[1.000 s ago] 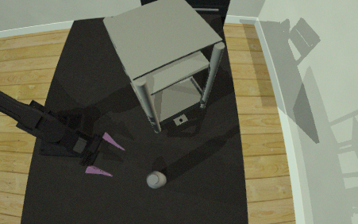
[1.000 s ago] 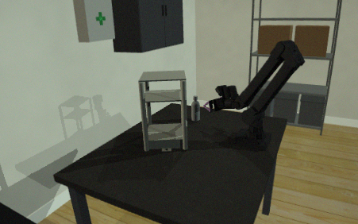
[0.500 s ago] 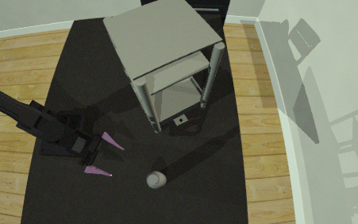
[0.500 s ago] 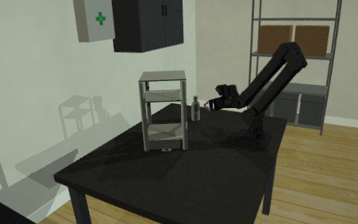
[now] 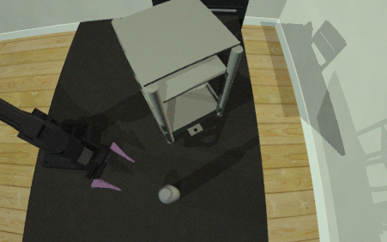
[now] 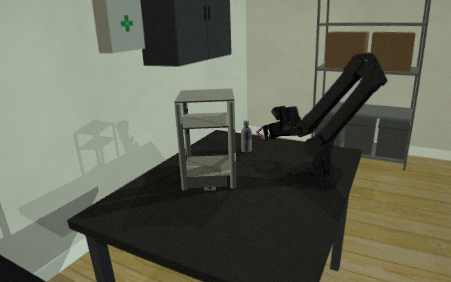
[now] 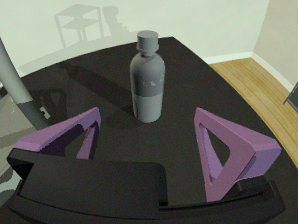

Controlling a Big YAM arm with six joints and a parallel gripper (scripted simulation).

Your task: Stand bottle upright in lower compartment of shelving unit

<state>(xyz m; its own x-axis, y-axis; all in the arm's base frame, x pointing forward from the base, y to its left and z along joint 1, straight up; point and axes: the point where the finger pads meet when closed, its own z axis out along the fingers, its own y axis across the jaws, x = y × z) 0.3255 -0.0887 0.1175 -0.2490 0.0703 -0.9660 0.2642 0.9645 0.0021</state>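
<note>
Now: hand 120 mm short of the grey bottle, 40 mm above it and 30 mm to the left of it. The rest, counted from my hand: shelving unit: 300 mm to the left, 100 mm ahead, 40 mm above.
</note>
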